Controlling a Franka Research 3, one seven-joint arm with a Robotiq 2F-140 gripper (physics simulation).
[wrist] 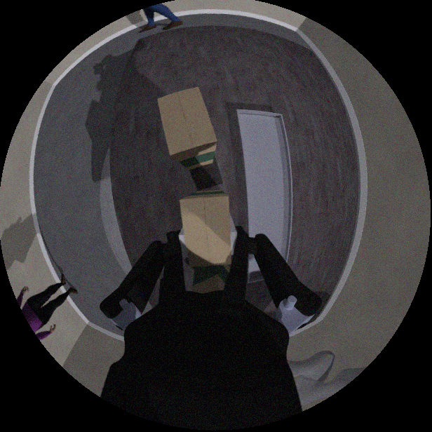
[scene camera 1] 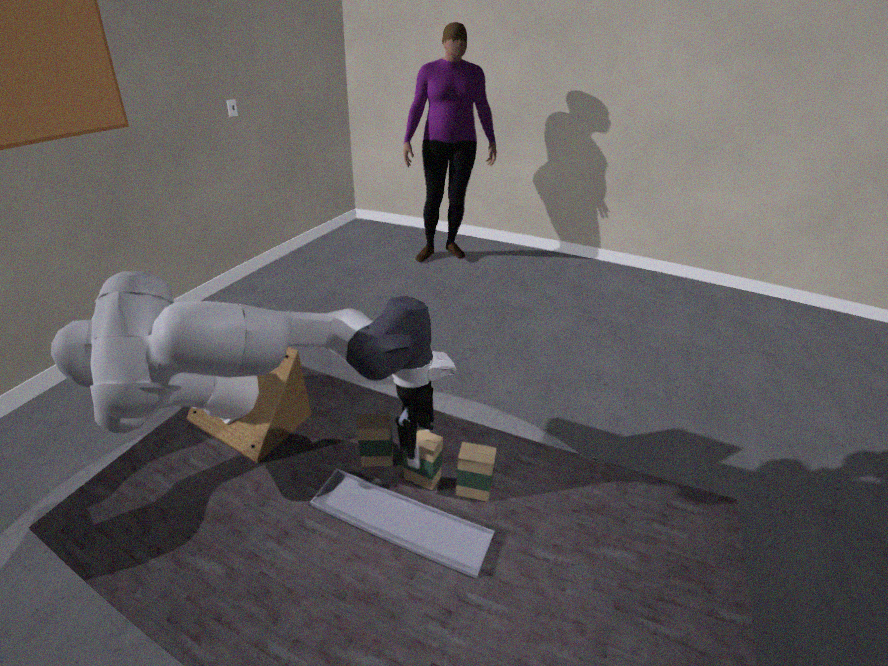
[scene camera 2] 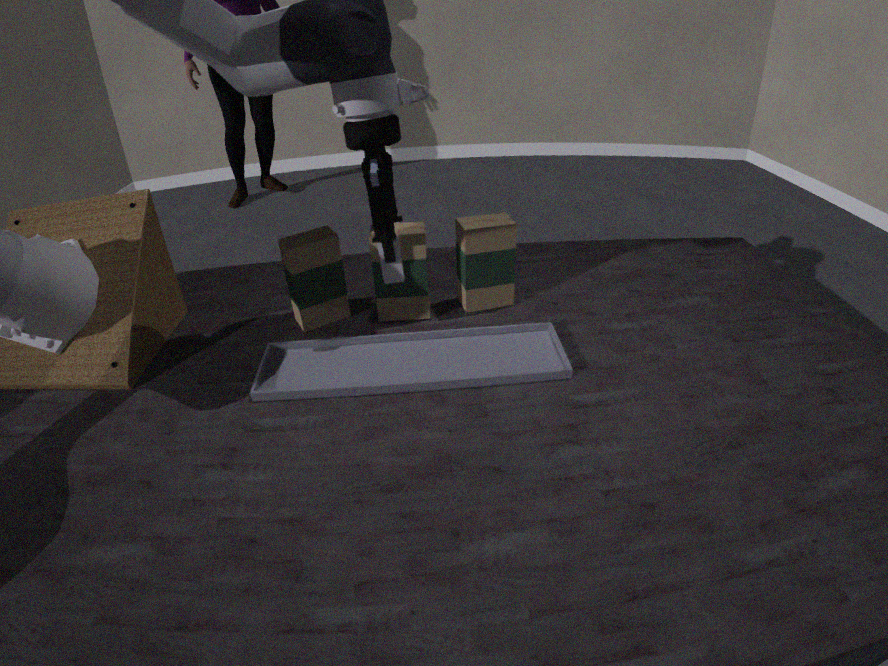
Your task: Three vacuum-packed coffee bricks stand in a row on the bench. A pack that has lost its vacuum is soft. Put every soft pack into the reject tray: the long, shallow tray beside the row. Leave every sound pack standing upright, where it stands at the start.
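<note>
Three tan coffee packs with green bands stand upright in a row. The middle pack [scene camera 1: 433,464] [scene camera 2: 413,276] [wrist: 206,215] is between the fingers of my gripper [scene camera 1: 422,449] [scene camera 2: 397,263] [wrist: 209,223], which is shut on it; its base looks to be on the bench. The left pack [scene camera 1: 375,448] [scene camera 2: 316,283] is in shadow; part of its side [wrist: 207,274] shows in the wrist view, the rest hidden by my gripper. The right pack [scene camera 1: 475,471] [scene camera 2: 487,265] [wrist: 187,122] stands apart. The pale reject tray [scene camera 1: 405,517] [scene camera 2: 423,362] [wrist: 266,175] holds no pack.
The arm's wooden mount [scene camera 1: 281,408] [scene camera 2: 152,286] stands left of the row. The tray lies close along the row, on the side toward the scene cameras. A person in purple [scene camera 1: 450,100] stands on the floor beyond the bench.
</note>
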